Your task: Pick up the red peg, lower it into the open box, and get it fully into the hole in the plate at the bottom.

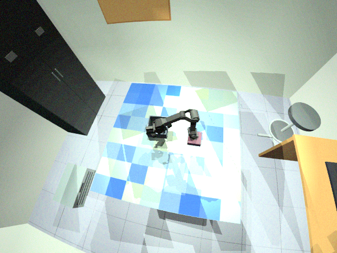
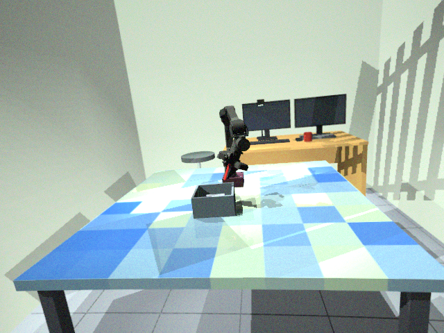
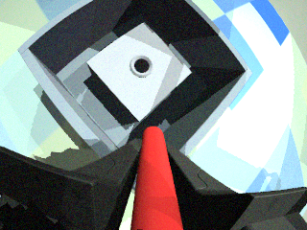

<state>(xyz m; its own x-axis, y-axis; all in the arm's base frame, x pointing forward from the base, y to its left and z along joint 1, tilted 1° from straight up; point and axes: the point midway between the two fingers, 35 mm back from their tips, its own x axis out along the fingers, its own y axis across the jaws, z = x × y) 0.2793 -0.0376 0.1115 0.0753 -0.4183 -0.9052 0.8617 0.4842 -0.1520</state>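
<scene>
My gripper tip is 3 cm below the red peg and 1 cm to the right of it. From my gripper tip the other things lie so: grey box (11 cm below, 7 cm to the right, 5 cm ahead).
</scene>
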